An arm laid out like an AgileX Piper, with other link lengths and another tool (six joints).
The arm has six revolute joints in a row. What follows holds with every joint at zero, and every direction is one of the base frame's.
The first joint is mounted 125.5 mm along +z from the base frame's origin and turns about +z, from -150 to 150 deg.
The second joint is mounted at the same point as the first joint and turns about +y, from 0 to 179.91 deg.
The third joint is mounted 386.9 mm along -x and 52.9 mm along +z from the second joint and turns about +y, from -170 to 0 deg.
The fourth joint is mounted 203.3 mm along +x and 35.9 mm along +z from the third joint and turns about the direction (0.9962, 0, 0.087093), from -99.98 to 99.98 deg.
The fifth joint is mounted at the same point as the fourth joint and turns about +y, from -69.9 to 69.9 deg.
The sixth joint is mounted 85.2 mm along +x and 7.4 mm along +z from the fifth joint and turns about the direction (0.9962, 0, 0.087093), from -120 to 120 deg.
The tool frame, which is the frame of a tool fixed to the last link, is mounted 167.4 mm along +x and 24 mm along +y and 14.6 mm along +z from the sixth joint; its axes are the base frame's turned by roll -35.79, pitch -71.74 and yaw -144.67 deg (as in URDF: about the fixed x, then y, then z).
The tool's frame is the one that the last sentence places.
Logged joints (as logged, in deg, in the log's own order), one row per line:
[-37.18, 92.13, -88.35, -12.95, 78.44, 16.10]
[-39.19, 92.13, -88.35, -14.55, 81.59, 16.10]
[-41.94, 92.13, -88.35, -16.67, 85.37, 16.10]
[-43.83, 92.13, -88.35, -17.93, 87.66, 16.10]
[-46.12, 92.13, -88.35, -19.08, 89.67, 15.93]
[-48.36, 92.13, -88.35, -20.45, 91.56, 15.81]
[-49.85, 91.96, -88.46, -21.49, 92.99, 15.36]
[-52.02, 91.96, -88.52, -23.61, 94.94, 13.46]
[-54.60, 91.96, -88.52, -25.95, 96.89, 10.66]
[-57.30, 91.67, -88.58, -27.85, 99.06, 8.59]
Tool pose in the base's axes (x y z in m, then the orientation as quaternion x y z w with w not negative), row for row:
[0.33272, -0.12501, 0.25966, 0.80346, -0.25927, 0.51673, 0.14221]
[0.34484, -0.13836, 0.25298, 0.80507, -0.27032, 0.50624, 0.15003]
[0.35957, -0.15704, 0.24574, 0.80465, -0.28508, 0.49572, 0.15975]
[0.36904, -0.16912, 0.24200, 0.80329, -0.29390, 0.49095, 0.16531]
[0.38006, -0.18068, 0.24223, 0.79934, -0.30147, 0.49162, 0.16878]
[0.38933, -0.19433, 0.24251, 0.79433, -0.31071, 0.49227, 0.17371]
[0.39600, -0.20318, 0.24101, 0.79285, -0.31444, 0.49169, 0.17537]
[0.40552, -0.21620, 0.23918, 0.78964, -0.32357, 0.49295, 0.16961]
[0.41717, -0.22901, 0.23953, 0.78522, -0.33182, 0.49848, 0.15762]
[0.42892, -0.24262, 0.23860, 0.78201, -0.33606, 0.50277, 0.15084]
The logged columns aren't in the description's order. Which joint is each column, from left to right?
Columns, left to right: joint 3, joint 6, joint 4, joint 1, joint 2, joint 5.
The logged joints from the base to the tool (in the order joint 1, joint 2, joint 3, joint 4, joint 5, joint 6), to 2 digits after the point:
[-12.95, 78.44, -37.18, -88.35, 16.10, 92.13]
[-14.55, 81.59, -39.19, -88.35, 16.10, 92.13]
[-16.67, 85.37, -41.94, -88.35, 16.10, 92.13]
[-17.93, 87.66, -43.83, -88.35, 16.10, 92.13]
[-19.08, 89.67, -46.12, -88.35, 15.93, 92.13]
[-20.45, 91.56, -48.36, -88.35, 15.81, 92.13]
[-21.49, 92.99, -49.85, -88.46, 15.36, 91.96]
[-23.61, 94.94, -52.02, -88.52, 13.46, 91.96]
[-25.95, 96.89, -54.60, -88.52, 10.66, 91.96]
[-27.85, 99.06, -57.30, -88.58, 8.59, 91.67]

